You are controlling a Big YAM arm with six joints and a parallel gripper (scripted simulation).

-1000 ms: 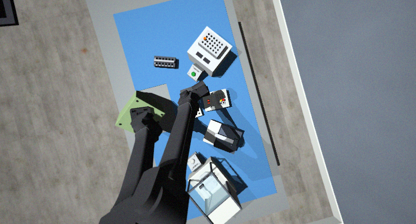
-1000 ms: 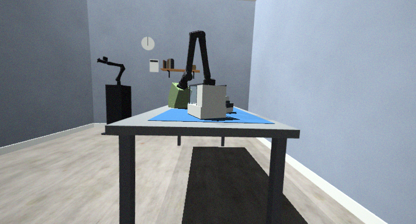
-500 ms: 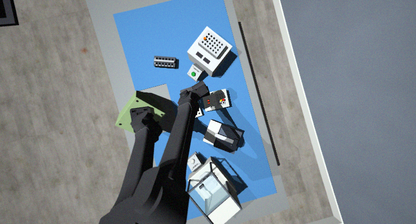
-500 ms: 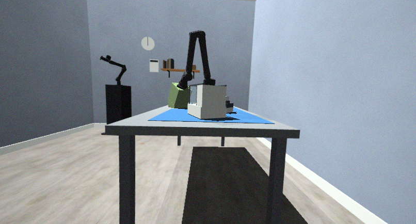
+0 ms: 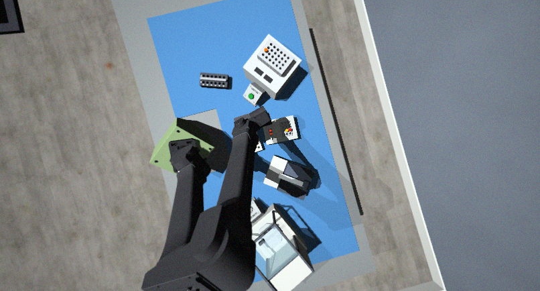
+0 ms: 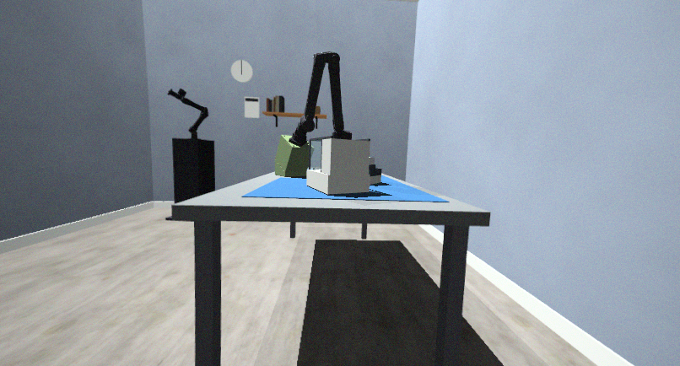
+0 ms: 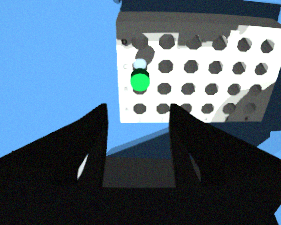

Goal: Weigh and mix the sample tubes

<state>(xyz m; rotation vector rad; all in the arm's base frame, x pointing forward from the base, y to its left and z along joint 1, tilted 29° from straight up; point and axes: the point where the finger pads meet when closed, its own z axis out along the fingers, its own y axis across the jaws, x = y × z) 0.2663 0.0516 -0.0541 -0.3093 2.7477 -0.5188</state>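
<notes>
The white rack RK is 8 cm below my hand and 5 cm to the right of it. Also, from my hand: magnet block MG (26 cm to the left, 12 cm behind, 7 cm below); dry block DB (15 cm ahead, 6 cm below, 3 cm to the right); mixer's green start key (15 cm to the left, 4 cm ahead, 2 cm below).
</notes>
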